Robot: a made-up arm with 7 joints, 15 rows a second.
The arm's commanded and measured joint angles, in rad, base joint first. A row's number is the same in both.
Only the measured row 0 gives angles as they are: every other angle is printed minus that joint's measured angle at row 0.
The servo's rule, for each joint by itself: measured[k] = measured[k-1] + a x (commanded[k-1-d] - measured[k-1]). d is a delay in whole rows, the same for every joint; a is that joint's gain. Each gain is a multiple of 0.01, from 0.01 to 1. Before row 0 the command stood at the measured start. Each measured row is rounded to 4 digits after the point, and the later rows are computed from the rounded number. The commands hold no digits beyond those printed.
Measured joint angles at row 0: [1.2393, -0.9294, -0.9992, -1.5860, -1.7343, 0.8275, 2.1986]
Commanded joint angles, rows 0 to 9: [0.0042, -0.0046, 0.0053, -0.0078, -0.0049, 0.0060, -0.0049]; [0.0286, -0.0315, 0.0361, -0.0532, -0.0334, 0.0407, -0.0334]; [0.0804, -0.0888, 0.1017, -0.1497, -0.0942, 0.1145, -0.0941]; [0.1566, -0.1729, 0.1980, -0.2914, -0.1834, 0.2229, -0.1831]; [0.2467, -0.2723, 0.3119, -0.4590, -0.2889, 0.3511, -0.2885]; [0.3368, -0.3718, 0.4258, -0.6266, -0.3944, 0.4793, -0.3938]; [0.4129, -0.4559, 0.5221, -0.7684, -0.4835, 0.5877, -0.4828]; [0.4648, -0.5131, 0.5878, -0.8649, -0.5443, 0.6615, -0.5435]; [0.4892, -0.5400, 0.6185, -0.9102, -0.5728, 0.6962, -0.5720]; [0.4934, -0.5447, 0.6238, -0.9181, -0.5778, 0.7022, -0.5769]
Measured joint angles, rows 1 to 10: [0.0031, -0.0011, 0.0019, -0.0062, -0.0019, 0.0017, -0.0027]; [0.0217, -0.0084, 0.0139, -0.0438, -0.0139, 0.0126, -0.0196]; [0.0646, -0.0277, 0.0446, -0.1285, -0.0444, 0.0411, -0.0606]; [0.1318, -0.0625, 0.0983, -0.2588, -0.0972, 0.0920, -0.1280]; [0.2157, -0.1129, 0.1731, -0.4190, -0.1700, 0.1645, -0.2163]; [0.3041, -0.1750, 0.2615, -0.5851, -0.2553, 0.2526, -0.3139]; [0.3835, -0.2424, 0.3527, -0.7317, -0.3420, 0.3464, -0.4068]; [0.4428, -0.3074, 0.4350, -0.8383, -0.4189, 0.4346, -0.4820]; [0.4767, -0.3632, 0.4992, -0.8958, -0.4774, 0.5078, -0.5315]; [0.4889, -0.4068, 0.5428, -0.9136, -0.5156, 0.5622, -0.5565]
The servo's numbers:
d 0
a 0.73 0.24 0.35 0.80 0.38 0.28 0.55

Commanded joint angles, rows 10 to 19: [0.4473, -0.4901, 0.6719, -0.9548, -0.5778, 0.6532, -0.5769]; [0.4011, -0.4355, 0.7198, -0.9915, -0.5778, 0.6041, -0.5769]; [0.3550, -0.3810, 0.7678, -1.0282, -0.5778, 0.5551, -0.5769]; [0.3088, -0.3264, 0.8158, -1.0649, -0.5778, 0.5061, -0.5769]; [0.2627, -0.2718, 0.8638, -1.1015, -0.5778, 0.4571, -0.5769]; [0.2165, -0.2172, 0.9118, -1.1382, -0.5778, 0.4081, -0.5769]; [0.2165, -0.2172, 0.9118, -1.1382, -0.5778, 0.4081, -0.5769]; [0.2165, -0.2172, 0.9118, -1.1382, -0.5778, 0.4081, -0.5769]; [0.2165, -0.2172, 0.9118, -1.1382, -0.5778, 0.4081, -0.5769]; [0.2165, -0.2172, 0.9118, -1.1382, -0.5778, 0.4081, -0.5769]
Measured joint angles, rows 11 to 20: [0.4585, -0.4268, 0.5880, -0.9466, -0.5392, 0.5877, -0.5677]; [0.4166, -0.4289, 0.6341, -0.9825, -0.5539, 0.5923, -0.5728]; [0.3716, -0.4174, 0.6809, -1.0191, -0.5630, 0.5819, -0.5751]; [0.3258, -0.3956, 0.7281, -1.0557, -0.5686, 0.5607, -0.5761]; [0.2797, -0.3659, 0.7756, -1.0923, -0.5721, 0.5317, -0.5765]; [0.2336, -0.3302, 0.8233, -1.1290, -0.5743, 0.4971, -0.5767]; [0.2211, -0.3031, 0.8543, -1.1364, -0.5756, 0.4722, -0.5768]; [0.2177, -0.2825, 0.8744, -1.1378, -0.5764, 0.4543, -0.5769]; [0.2168, -0.2668, 0.8875, -1.1381, -0.5769, 0.4414, -0.5769]; [0.2166, -0.2549, 0.8960, -1.1382, -0.5772, 0.4321, -0.5769]
